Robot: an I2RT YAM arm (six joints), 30 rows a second.
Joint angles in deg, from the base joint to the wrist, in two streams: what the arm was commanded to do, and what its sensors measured. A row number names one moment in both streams.
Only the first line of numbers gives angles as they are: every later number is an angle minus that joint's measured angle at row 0.
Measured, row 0:
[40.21 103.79 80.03 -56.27 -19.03 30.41]
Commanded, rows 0 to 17:
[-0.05 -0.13 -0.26 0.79 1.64 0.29]
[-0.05 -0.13 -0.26 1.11 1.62 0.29]
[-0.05 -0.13 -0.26 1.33 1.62 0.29]
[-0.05 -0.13 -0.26 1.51 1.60 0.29]
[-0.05 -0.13 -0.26 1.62 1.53 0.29]
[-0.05 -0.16 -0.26 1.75 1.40 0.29]
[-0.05 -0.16 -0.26 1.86 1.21 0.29]
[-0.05 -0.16 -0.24 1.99 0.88 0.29]
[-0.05 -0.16 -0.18 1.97 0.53 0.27]
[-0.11 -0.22 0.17 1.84 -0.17 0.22]
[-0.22 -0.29 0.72 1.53 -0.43 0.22]
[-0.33 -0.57 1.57 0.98 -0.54 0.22]
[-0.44 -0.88 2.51 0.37 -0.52 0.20]
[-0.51 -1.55 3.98 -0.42 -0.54 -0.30]
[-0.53 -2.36 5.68 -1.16 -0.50 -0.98]
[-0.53 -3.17 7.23 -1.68 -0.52 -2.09]
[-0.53 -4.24 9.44 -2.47 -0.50 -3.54]
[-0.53 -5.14 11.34 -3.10 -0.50 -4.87]
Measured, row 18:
[-0.11 -0.13 4.02 -2.60 0.33 -0.89]
